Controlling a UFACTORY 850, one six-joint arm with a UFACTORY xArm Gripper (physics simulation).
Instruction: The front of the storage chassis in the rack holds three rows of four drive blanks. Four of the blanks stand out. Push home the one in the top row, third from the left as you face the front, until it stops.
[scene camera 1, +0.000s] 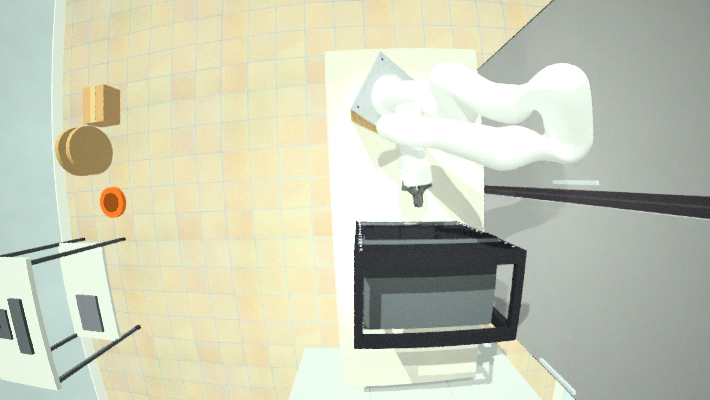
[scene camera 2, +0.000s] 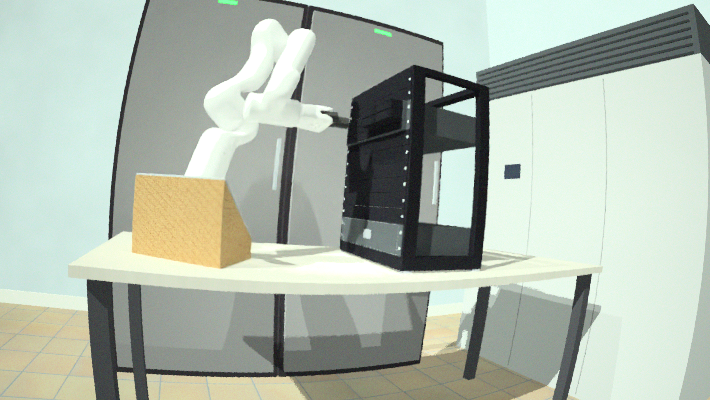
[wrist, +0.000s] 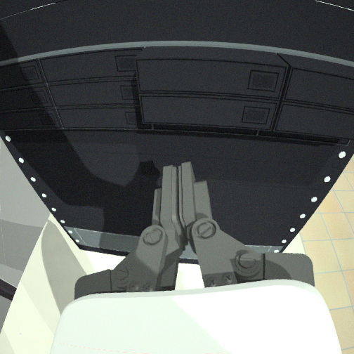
Labels:
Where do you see the gripper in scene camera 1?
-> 418, 206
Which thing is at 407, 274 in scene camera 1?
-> A black rack.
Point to the gripper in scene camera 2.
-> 348, 123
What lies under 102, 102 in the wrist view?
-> A black rack.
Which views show the black rack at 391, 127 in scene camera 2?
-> Scene camera 1, scene camera 2 and the wrist view: all of them.

